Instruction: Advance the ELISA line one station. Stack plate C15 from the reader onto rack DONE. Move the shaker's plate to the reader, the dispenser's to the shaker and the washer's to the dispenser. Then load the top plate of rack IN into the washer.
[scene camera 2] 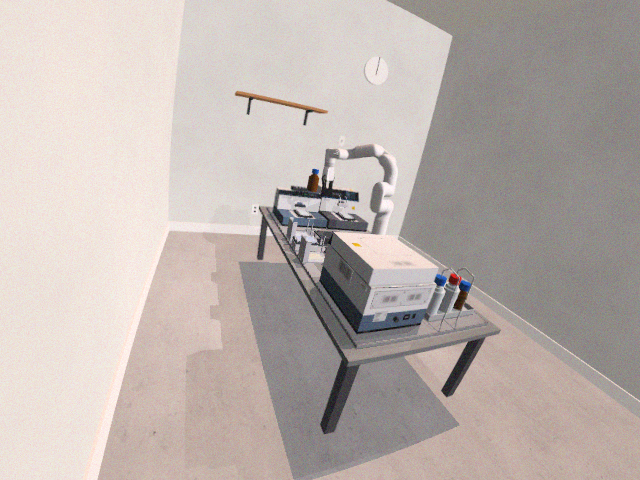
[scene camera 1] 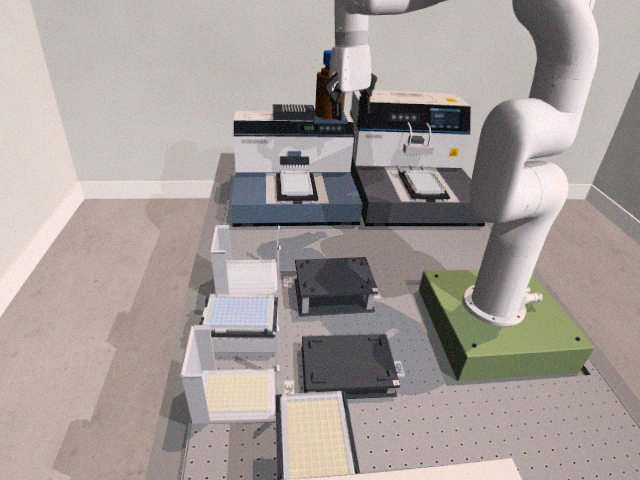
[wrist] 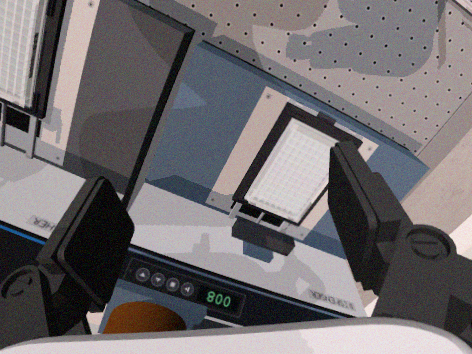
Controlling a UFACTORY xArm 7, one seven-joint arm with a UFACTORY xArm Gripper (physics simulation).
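Seen in the pictures: gripper, fingertip midpoint: (scene camera 2: 327, 188) (scene camera 1: 351, 116) (wrist: 221, 188); arm's base at its link origin: (scene camera 1: 493, 305).
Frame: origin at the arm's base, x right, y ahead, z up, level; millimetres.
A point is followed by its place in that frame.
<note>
My gripper (scene camera 1: 351, 110) {y 253, x 410, z 257 mm} (scene camera 2: 327, 189) {y 253, x 410, z 257 mm} (wrist: 221, 188) {y 253, x 410, z 257 mm} is open and empty, high over the instruments beside the amber bottle. A clear plate (scene camera 1: 295, 183) {y 380, x 470, z 44 mm} (wrist: 295, 170) {y 370, x 478, z 43 mm} sits in the black nest of the blue dispenser (scene camera 1: 248, 212) {y 510, x 402, z -7 mm} (wrist: 192, 145) {y 241, x 516, z 16 mm}. Another clear plate (scene camera 1: 424, 181) {y 8, x 462, z 53 mm} (wrist: 17, 55) {y 31, x 479, z 53 mm} sits in the dark grey washer (scene camera 1: 423, 213) {y 24, x 386, z -9 mm} (wrist: 125, 90) {y 143, x 479, z 25 mm}. A blue-filled plate (scene camera 1: 240, 312) {y 516, x -2, z 17 mm} sits on a black nest, apparently the shaker. A yellow plate (scene camera 1: 315, 434) {y 409, x -295, z 81 mm} lies on the tray by the reader (scene camera 2: 385, 258) {y 469, x -675, z 218 mm}. White-walled racks hold clear plates (scene camera 1: 252, 276) {y 497, x 145, z -18 mm} and a yellow plate (scene camera 1: 240, 392) {y 515, x -141, z -36 mm}; plate names are unreadable.
The amber bottle (scene camera 1: 324, 95) {y 290, x 626, z 246 mm} (scene camera 2: 313, 181) {y 284, x 623, z 264 mm} (wrist: 145, 319) {y 259, x 621, z 197 mm} stands on the dispenser. Two black platforms (scene camera 1: 336, 276) {y 317, x 105, z 8 mm} (scene camera 1: 348, 361) {y 324, x -102, z -19 mm} stand between the racks and the green arm base (scene camera 1: 527, 341) {y -19, x -106, z 6 mm}. A rack of bottles (scene camera 2: 450, 294) {y 51, x -725, z 53 mm} stands beside the reader.
</note>
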